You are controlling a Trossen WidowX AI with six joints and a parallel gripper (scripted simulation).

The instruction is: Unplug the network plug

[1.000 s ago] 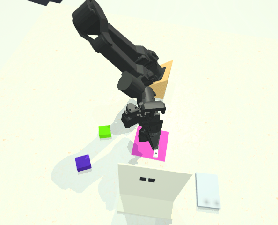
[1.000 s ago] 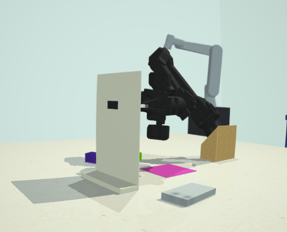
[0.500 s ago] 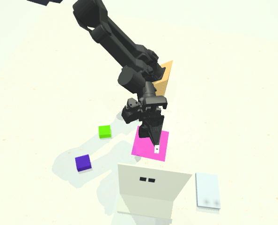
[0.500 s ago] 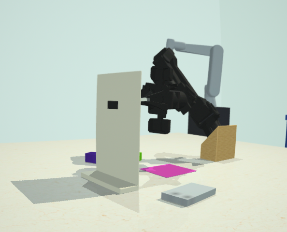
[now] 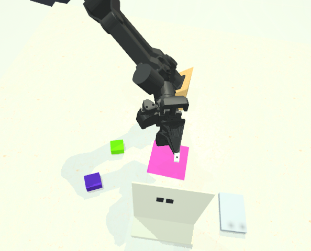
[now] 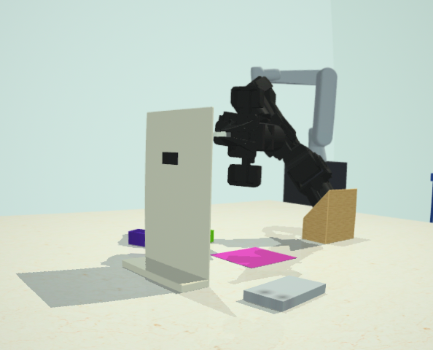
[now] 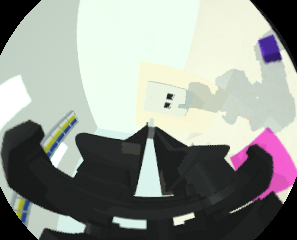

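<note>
The upright panel lies 110 mm below my gripper tip, 100 mm ahead of it and 10 mm to the left of it. The rest, counted from my gripper tip: pale grey slab: 220 mm below, 200 mm to the left, 10 mm ahead; green cube: 220 mm below, 200 mm to the right, 70 mm behind; purple cube: 220 mm to the right, 220 mm below, 60 mm ahead.
</note>
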